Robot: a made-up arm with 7 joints.
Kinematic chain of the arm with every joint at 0, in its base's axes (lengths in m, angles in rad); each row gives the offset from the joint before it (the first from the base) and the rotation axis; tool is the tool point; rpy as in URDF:
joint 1: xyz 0 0 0.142 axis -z
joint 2: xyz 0 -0.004 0.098 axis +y
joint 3: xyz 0 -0.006 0.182 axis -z
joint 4: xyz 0 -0.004 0.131 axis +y
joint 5: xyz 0 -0.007 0.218 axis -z
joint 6: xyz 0 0 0.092 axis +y
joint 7: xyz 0 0 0.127 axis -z
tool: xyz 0 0 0 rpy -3.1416 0 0
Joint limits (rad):
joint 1: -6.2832..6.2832
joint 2: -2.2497..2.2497
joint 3: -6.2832..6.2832
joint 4: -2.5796..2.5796
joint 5: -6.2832..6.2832
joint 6: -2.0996..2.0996
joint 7: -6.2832..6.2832
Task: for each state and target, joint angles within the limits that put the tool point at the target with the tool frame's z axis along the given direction. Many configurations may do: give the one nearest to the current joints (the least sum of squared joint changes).
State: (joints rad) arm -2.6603 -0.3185 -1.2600 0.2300 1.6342 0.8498 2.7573
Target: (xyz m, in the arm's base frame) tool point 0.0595 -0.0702 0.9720 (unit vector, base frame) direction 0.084 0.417 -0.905
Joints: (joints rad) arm -3.3383 -0.1053 -1.8506 0.1265 1.0762 0.4170 2.7573
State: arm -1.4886 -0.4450 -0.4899 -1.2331 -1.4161 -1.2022 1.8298
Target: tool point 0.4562 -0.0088 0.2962 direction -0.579 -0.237 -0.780
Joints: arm -2.2543 -1.1698 -1.0272 -1.8301 -2.0971 -1.5201 1.8298
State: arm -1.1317 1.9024 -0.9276 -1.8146 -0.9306 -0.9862 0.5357
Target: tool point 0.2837 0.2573 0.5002 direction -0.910 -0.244 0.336
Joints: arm -1.7812 1.2609 -0.6806 -1.7109 -1.5609 -1.2277 0.5357
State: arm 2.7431 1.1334 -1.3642 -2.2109 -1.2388 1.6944 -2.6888
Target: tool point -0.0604 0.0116 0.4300 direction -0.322 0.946 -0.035
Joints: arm 2.7545 1.2707 -0.6915 -2.3419 -2.0320 2.0873 -2.6888
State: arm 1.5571 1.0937 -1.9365 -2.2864 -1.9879 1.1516 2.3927
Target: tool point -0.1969 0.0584 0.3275 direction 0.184 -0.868 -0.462
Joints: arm 1.5155 0.9759 -1.5028 -2.5774 -1.6694 1.0485 2.3927
